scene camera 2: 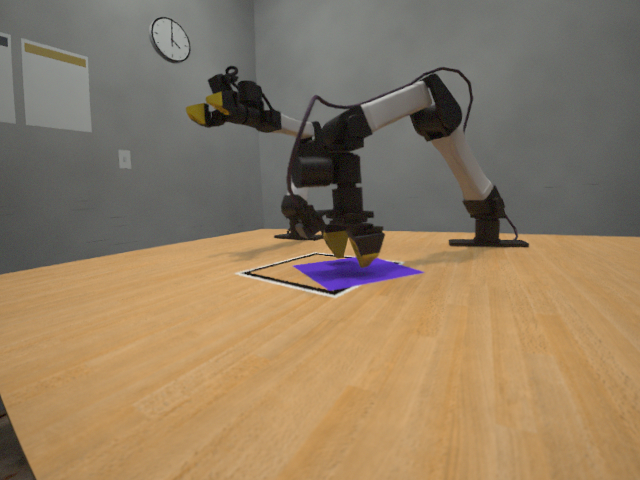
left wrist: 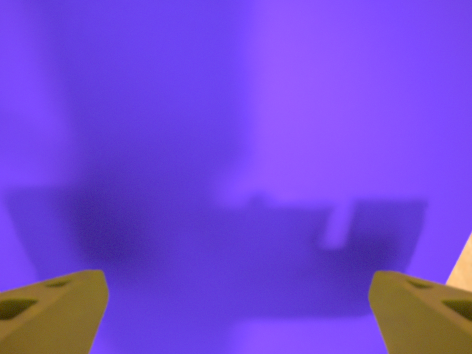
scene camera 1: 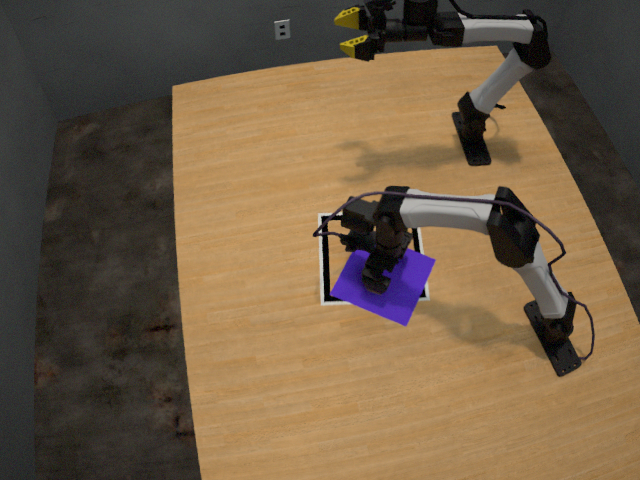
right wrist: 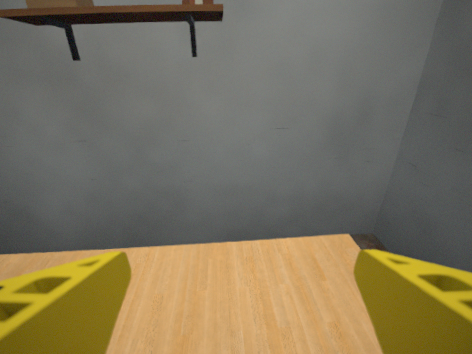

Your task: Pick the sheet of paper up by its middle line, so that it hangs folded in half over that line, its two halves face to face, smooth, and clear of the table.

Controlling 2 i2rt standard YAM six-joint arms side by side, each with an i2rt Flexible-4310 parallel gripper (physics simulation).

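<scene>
The purple sheet of paper (scene camera 1: 413, 281) (scene camera 2: 330, 276) (left wrist: 325, 125) lies flat and unfolded on the table, turned at an angle over part of a black-and-white square outline. My left gripper (scene camera 2: 353, 260) (left wrist: 238, 283) points down close above the sheet, its two fingertips apart with paper below and between them; in scene camera 1 its own arm hides its fingertips and part of the sheet. Whether a tip touches the paper I cannot tell. My right gripper (scene camera 1: 338, 35) (scene camera 2: 201, 108) (right wrist: 241, 261) is open and empty, high above the far side of the table, away from the sheet.
The square outline (scene camera 1: 325, 258) (scene camera 2: 284, 282) is marked on the wooden table (scene camera 1: 258, 361) (scene camera 2: 258, 372) (right wrist: 240, 300). The left arm (scene camera 1: 449, 210) (scene camera 2: 398, 105) reaches over the sheet from the right. A wall shelf (right wrist: 125, 14) shows in the right wrist view.
</scene>
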